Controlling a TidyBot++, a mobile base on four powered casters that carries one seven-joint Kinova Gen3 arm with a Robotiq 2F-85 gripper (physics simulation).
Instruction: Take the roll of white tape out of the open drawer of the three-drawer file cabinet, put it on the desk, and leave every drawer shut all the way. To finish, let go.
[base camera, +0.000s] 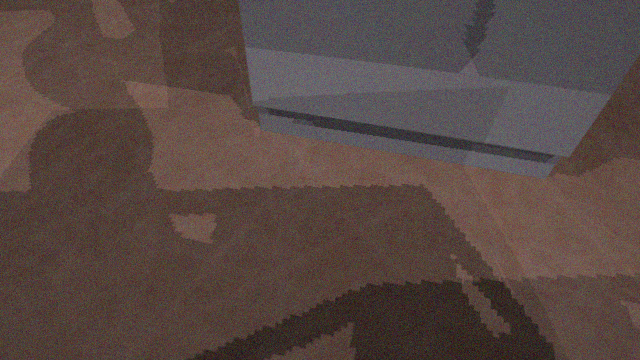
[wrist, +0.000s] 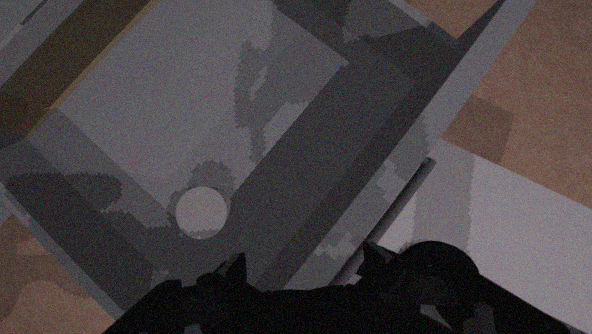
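Note:
The roll of white tape (wrist: 201, 212) lies in a corner of the open drawer (wrist: 467, 87) in the wrist view, on the drawer's grey floor. The drawer's bar handle (wrist: 402, 200) runs along the outside of its front panel. My gripper (wrist: 304, 261) is open and empty at the bottom of the wrist view. Its right finger overlaps the lower part of the handle in the picture; whether they touch is unclear. The grey file cabinet (base camera: 425, 110) shows its lower front in the base view. The desk cannot be made out for certain.
A pale flat surface (wrist: 530, 245), seemingly my base, is outside the drawer front at the lower right. A dark olive-brown band (wrist: 55, 80) crosses the wrist view's upper left. Brown floor (base camera: 320, 230) with dark shadows lies before the cabinet in the base view.

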